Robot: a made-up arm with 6 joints.
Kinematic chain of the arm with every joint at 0, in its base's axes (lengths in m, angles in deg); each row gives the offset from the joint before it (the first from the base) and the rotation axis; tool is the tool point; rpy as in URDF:
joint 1: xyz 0 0 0.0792 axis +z
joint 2: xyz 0 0 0 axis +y
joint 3: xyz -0.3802 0 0.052 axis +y
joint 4: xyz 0.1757 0 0.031 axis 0.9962 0 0.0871
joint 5: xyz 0 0 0 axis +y
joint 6: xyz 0.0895 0 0.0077 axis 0.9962 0 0.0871
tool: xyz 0 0 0 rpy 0 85 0
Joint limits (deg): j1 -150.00..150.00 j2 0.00..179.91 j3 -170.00..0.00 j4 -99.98..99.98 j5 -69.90..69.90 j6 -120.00..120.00
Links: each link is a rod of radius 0.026 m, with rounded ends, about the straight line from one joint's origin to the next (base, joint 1, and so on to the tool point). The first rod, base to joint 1, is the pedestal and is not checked.
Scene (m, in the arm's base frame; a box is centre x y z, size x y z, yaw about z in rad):
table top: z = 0
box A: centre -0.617 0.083 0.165 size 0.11 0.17 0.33 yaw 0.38
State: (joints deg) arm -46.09 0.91 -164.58 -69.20 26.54 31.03
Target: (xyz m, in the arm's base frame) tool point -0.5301 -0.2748 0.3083
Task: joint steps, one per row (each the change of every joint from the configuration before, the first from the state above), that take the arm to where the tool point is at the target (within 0.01 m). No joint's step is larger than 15 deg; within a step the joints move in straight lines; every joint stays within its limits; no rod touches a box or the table.
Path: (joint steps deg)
1: 4.31 11.10 2.72 13.68 3.07 -7.95
2: 4.31 11.10 2.72 13.68 3.07 -7.95
3: 4.31 11.09 2.73 13.68 3.07 -7.95
4: 14.10 -5.75 -1.40 -10.62 -1.27 5.96
5: 14.10 -5.75 -1.40 -10.62 -1.27 5.97
6: 14.10 -5.75 -1.39 -10.63 -1.28 5.96
7: 14.10 -5.75 -1.40 -10.62 -1.27 5.96

